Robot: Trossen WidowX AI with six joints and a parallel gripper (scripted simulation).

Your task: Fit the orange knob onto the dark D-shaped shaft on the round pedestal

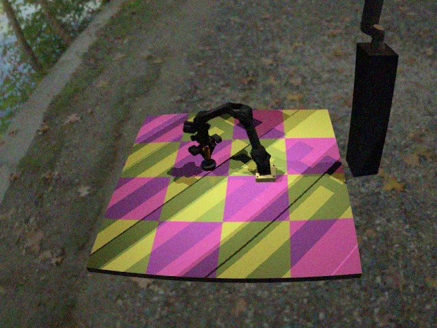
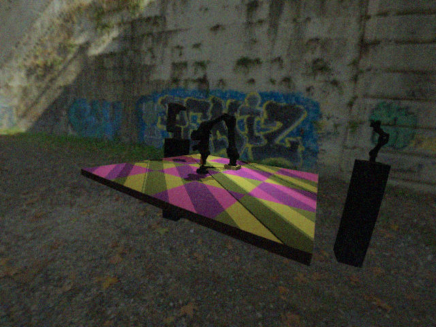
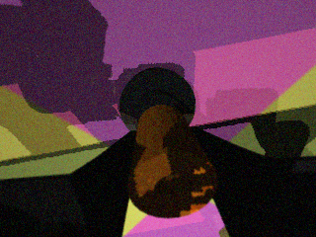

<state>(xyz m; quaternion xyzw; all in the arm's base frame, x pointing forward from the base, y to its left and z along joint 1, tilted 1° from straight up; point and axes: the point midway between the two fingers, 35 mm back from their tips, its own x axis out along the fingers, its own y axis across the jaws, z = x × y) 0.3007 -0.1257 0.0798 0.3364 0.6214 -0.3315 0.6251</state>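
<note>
The orange knob is 2 cm above my gripper tip. Round my gripper tip: pedestal (4 cm below).
</note>
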